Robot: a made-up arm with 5 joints.
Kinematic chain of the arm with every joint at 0, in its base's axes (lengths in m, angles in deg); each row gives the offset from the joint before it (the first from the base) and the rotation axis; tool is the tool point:
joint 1: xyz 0 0 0.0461 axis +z
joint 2: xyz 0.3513 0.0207 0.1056 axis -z
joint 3: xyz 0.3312 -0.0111 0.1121 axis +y
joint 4: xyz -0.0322 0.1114 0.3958 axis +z
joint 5: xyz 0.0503 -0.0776 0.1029 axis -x
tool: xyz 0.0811 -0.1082 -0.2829
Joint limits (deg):
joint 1: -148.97..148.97
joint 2: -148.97..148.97
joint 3: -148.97..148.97
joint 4: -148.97..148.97
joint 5: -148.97..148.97
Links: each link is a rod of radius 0.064 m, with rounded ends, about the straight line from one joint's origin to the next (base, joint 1, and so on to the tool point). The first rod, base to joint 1, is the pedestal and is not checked.
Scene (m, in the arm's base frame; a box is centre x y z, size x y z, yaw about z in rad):
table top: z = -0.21
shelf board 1: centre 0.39 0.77 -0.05 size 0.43 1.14 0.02 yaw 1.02
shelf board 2: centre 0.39 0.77 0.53 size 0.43 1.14 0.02 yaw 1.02
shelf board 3: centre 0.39 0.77 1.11 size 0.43 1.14 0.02 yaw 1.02
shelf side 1: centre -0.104 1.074 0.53 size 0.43 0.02 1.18 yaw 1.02
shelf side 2: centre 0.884 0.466 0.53 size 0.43 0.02 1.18 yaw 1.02
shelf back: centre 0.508 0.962 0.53 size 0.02 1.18 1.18 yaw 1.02
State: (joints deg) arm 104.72 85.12 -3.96 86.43 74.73
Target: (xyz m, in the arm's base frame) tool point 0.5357 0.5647 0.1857
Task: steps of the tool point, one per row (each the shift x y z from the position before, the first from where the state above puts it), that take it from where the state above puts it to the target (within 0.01 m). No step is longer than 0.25 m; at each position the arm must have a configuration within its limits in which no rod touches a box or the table.
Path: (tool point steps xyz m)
1: -0.1364 -0.0944 0.0990
2: -0.1766 -0.0840 0.0446
3: -0.1973 -0.0638 -0.0204
4: -0.1936 -0.0375 -0.0885
5: -0.1645 -0.0108 -0.1515
6: -0.1124 0.0112 -0.2011
7: -0.0440 0.0233 -0.2313
8: 0.1234 0.1328 0.0524
9: 0.1770 0.1152 0.0310
10: 0.2200 0.0671 0.0009
11: 0.2366 -0.0048 -0.0317
12: 0.2152 -0.0850 -0.0588
13: 0.1569 -0.1524 -0.0745

